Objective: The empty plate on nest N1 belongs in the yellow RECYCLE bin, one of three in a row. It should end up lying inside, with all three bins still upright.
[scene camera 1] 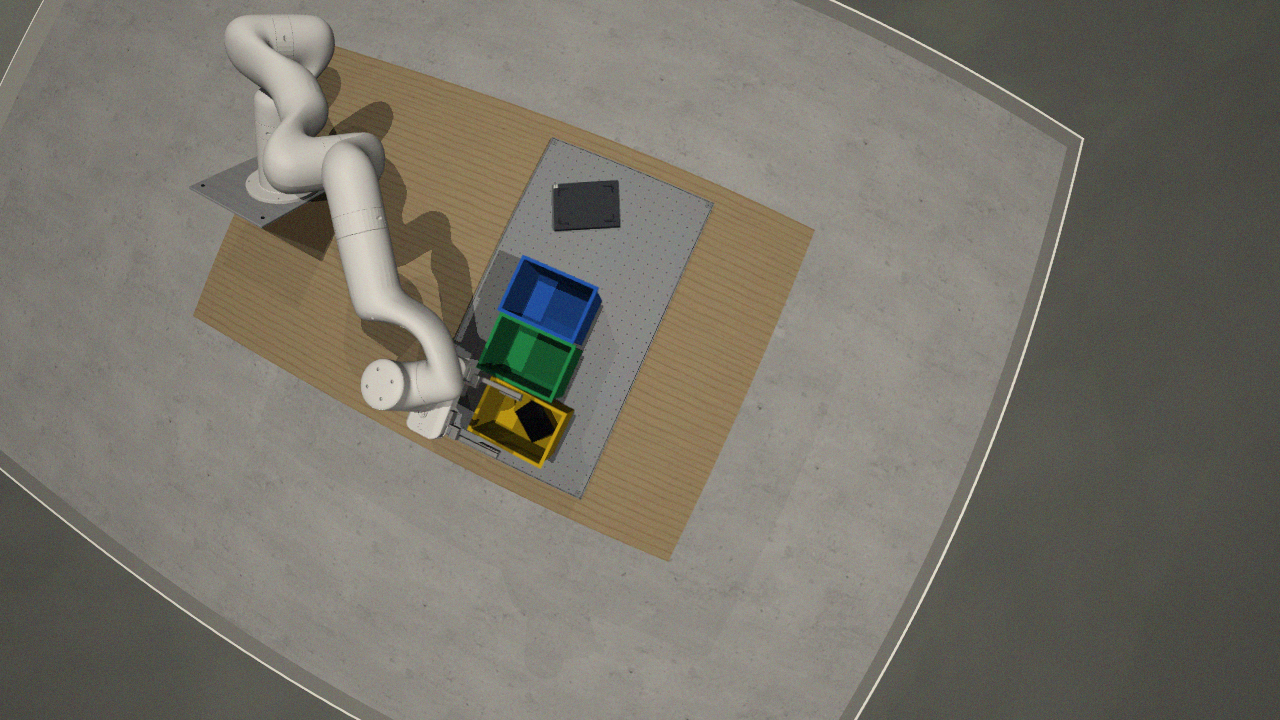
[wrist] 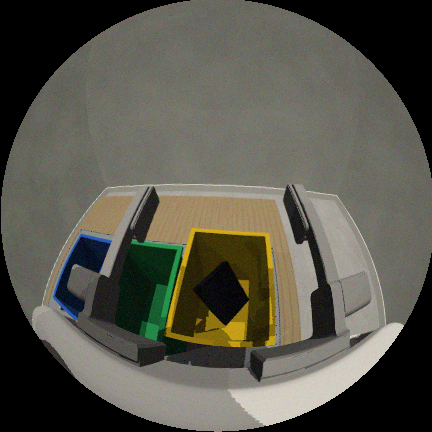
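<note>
The black plate [scene camera 1: 536, 420] [wrist: 221, 293] shows within the outline of the yellow bin [scene camera 1: 498, 408] [wrist: 230, 232], turned diamond-wise to its walls. Whether it lies flat on the bin's floor is hard to tell. The yellow bin stands upright at the end of the row, beside the upright green bin [scene camera 1: 529, 362] [wrist: 155, 275]; the blue bin [scene camera 1: 550, 302] [wrist: 92, 250] stands upright beyond that. My gripper [scene camera 1: 509, 425] [wrist: 222, 210] is open and empty, above the yellow bin, one finger near each long side. The plate is apart from both fingers.
A dark flat nest [scene camera 1: 586, 205] with no plate on it sits on the grey perforated board [scene camera 1: 640, 241], past the blue bin. The board lies on the wooden table [scene camera 1: 716, 358]. The green bin's rim runs close along one finger. The arm reaches in from the left.
</note>
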